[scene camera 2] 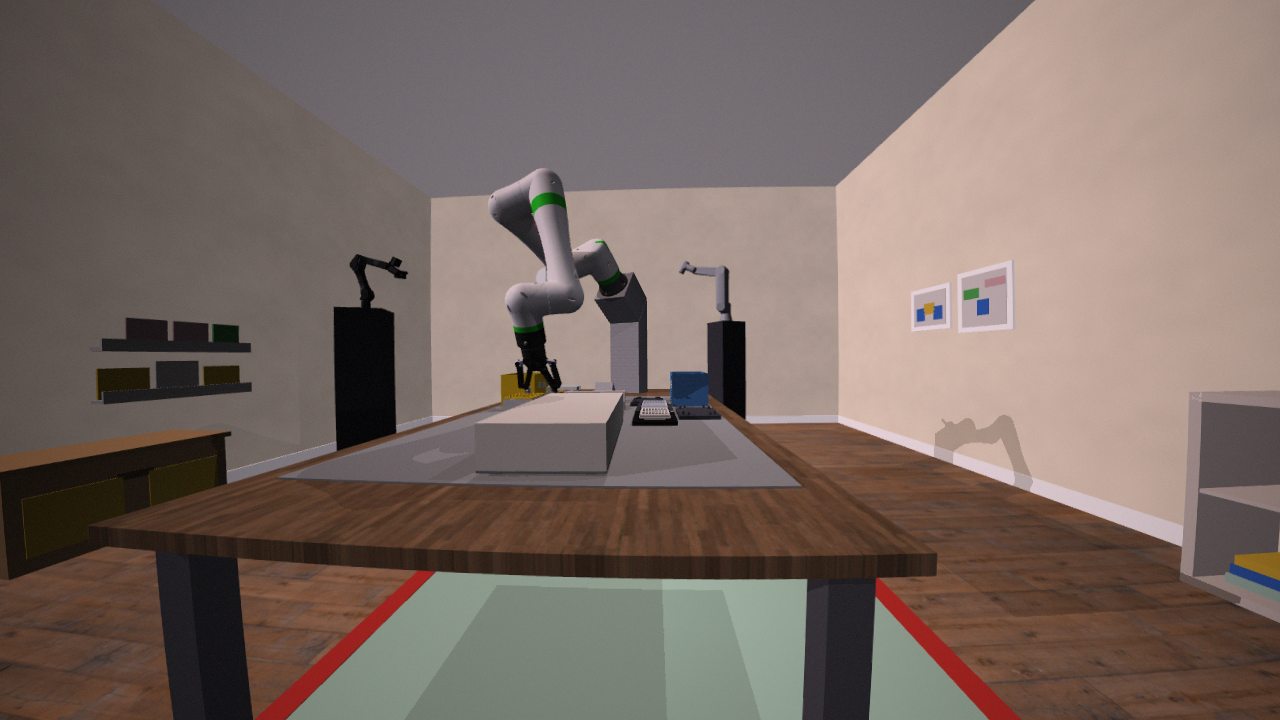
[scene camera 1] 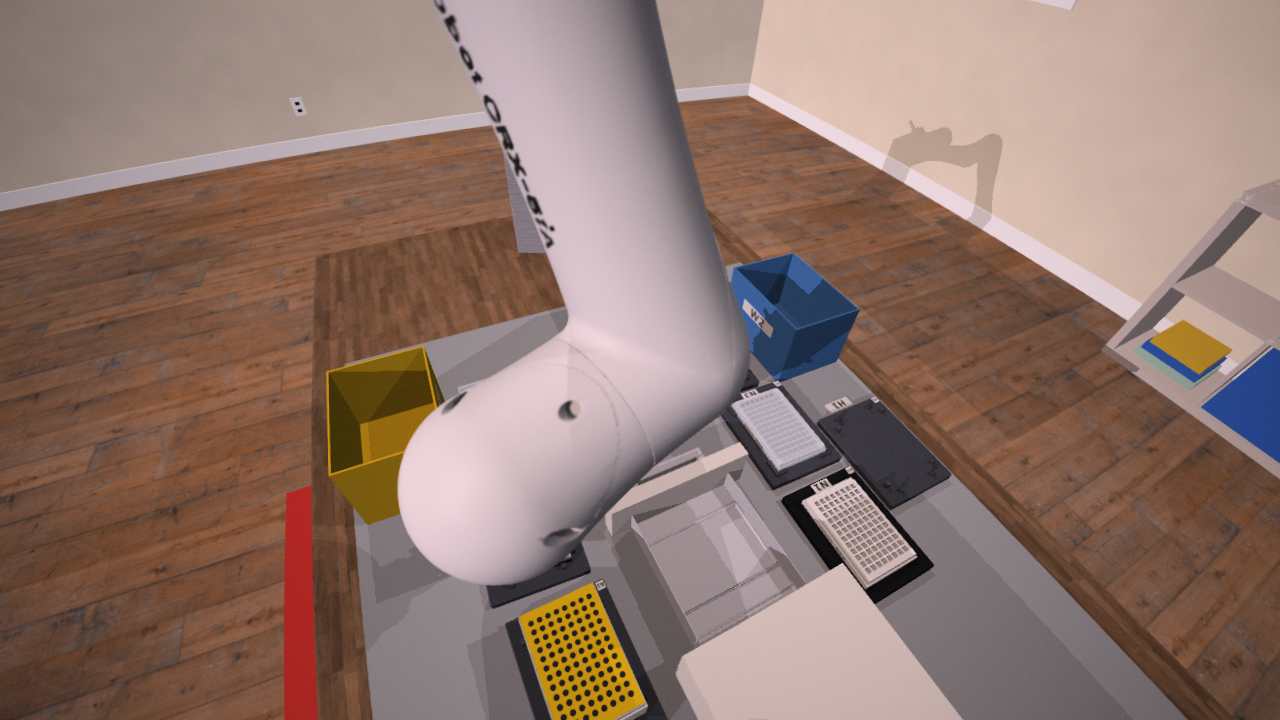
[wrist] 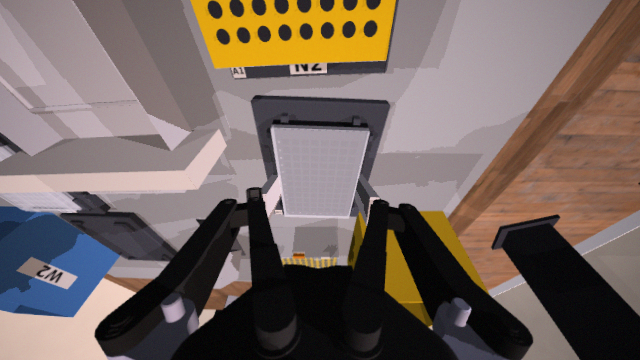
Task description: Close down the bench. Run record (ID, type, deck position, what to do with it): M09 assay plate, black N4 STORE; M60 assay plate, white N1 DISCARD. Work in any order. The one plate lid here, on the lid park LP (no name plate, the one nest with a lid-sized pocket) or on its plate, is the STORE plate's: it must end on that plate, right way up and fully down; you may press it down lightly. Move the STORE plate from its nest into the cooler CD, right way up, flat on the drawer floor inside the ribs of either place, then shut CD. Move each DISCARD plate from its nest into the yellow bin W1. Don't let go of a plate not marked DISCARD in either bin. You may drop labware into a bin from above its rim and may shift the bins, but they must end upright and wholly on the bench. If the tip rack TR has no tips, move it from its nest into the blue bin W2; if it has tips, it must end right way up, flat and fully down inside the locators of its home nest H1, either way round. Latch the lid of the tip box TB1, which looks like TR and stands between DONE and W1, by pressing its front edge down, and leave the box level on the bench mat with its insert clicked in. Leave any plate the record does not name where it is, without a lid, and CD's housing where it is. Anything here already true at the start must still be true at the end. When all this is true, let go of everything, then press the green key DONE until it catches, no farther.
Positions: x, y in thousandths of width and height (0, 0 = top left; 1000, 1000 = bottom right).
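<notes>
You'd see a yellow tip rack TR (wrist: 365, 115) here, and there's a blue bin W2, which shows at (scene camera 1: 604, 406) and at (scene camera 2: 539, 540). There's a yellow bin W1 as well, at (scene camera 1: 293, 566), at (scene camera 2: 398, 531) and at (wrist: 624, 788). As for the gripper, it's at (scene camera 2: 425, 562) and at (wrist: 498, 510).
</notes>
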